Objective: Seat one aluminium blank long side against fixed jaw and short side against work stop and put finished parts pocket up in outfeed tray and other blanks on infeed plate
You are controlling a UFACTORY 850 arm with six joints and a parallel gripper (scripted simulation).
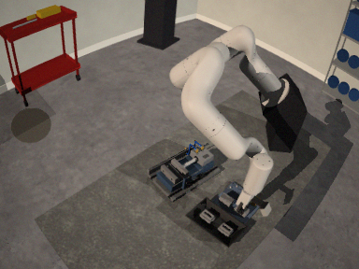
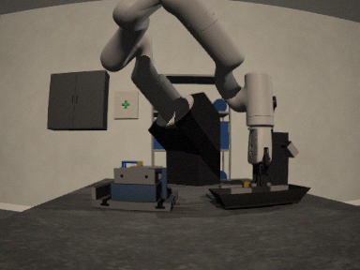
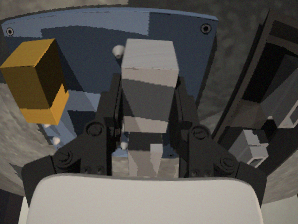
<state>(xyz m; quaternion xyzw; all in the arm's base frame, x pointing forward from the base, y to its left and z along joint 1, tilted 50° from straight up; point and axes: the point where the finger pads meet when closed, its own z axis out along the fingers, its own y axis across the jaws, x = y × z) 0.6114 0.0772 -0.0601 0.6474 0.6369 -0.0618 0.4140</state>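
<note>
Now: the brass blank 90 mm behind my hand, 20 mm to the left of it and 20 mm below it. Round my hand: vise: 60 mm behind, 330 mm to the right, 10 mm below.
</note>
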